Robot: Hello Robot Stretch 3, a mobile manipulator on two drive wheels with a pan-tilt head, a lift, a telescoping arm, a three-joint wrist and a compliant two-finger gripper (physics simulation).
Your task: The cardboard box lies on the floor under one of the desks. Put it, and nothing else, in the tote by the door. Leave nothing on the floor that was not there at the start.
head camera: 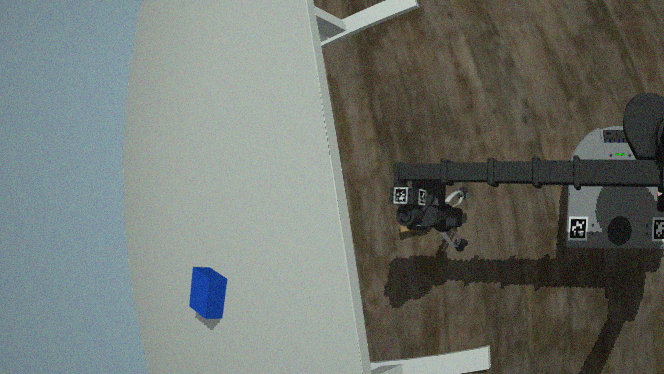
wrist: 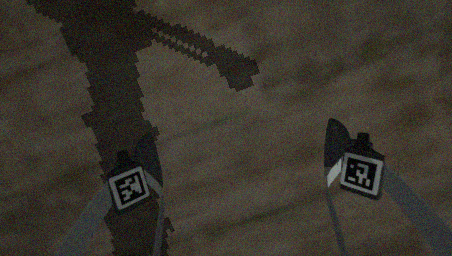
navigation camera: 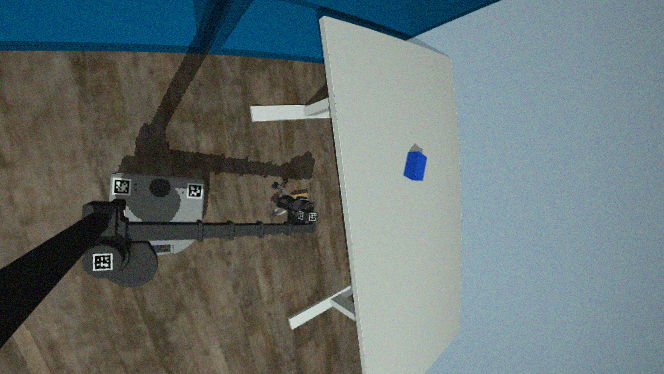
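Where they show: gripper, fingertip midpoint: [head camera: 465, 219] [wrist: 239, 145] [navigation camera: 273, 198]; robot's base, origin of the base link: [head camera: 617, 229] [navigation camera: 160, 186].
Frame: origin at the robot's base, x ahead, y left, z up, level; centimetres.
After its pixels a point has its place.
Observation:
The cardboard box [head camera: 403, 229] {y -73.6, x 1.0, z 5.0 cm} [navigation camera: 301, 193] {y -70.9, x 1.1, z 4.4 cm} is tan and lies on the floor in front of the desk. It is mostly hidden beneath my wrist in the head view; a strip of it shows beside the wrist in the navigation view. My gripper [head camera: 461, 218] {y -50.3, x -2.2, z 11.6 cm} [navigation camera: 276, 199] {y -50.3, x -2.2, z 11.6 cm} [wrist: 239, 145] {y -50.3, x -2.2, z 11.6 cm} is open, with bare floor between its fingers in the wrist view. It points back towards my base, so its fingertips are on the base side of the box. The box does not show in the wrist view. The tote does not show in these views.
A pale desk [head camera: 225, 150] {y -74.0, x -11.6, z 72.0 cm} [navigation camera: 395, 240] {y -70.2, x -10.9, z 72.1 cm} stands beyond the arm's end, with white feet [head camera: 435, 359] {y -57.2, x 42.5, z 2.5 cm} [navigation camera: 277, 113] {y -52.4, x 43.5, z 2.5 cm} reaching out either side. A blue block [head camera: 207, 293] {y -72.4, x 15.5, z 76.6 cm} [navigation camera: 415, 166] {y -72.3, x 15.7, z 76.3 cm} stands on its top. A blue wall [navigation camera: 125, 25] {y 20.7, x 63.3, z 7.6 cm} is along the navigation view's top.

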